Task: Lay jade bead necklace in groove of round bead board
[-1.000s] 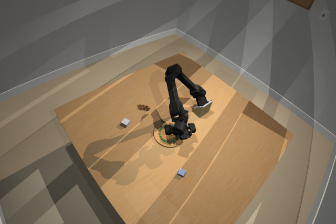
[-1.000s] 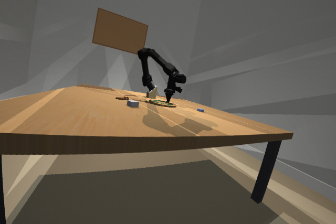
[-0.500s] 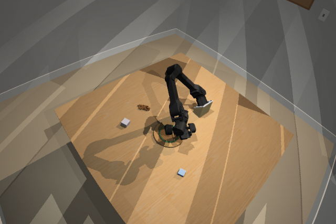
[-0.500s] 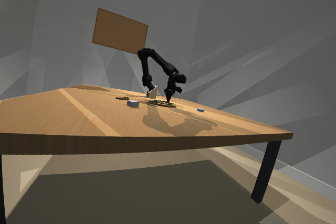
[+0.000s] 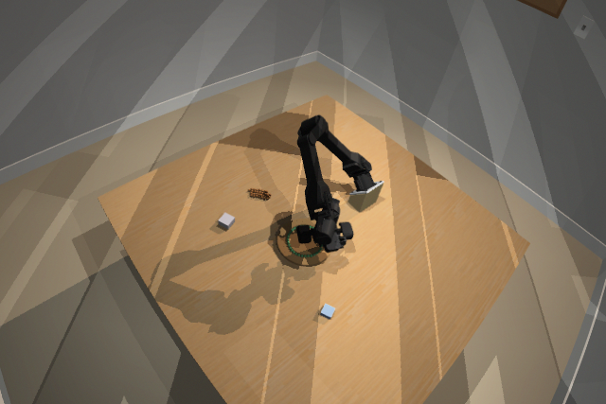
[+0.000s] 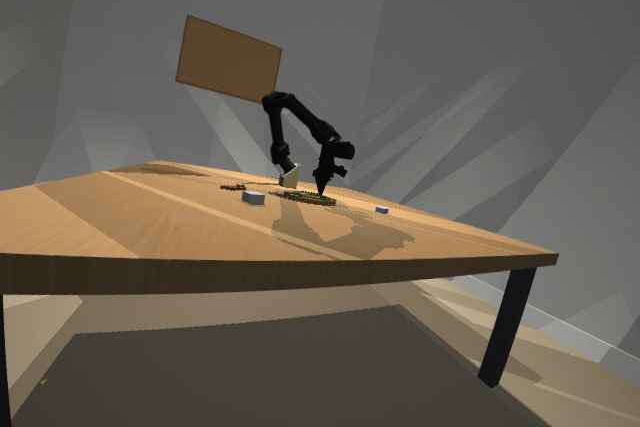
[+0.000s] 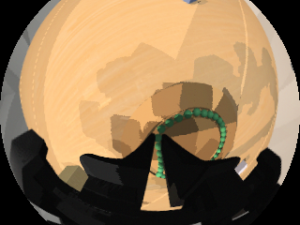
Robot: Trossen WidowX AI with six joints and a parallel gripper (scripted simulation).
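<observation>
Right now the round wooden bead board is 5 cm to the right of my gripper tip, 3 cm ahead of it and 1 cm below it. From my gripper tip the other things lie so: blue block 21 cm to the left, 13 cm ahead, 1 cm below; then pale grey block 26 cm to the right, 24 cm ahead.
</observation>
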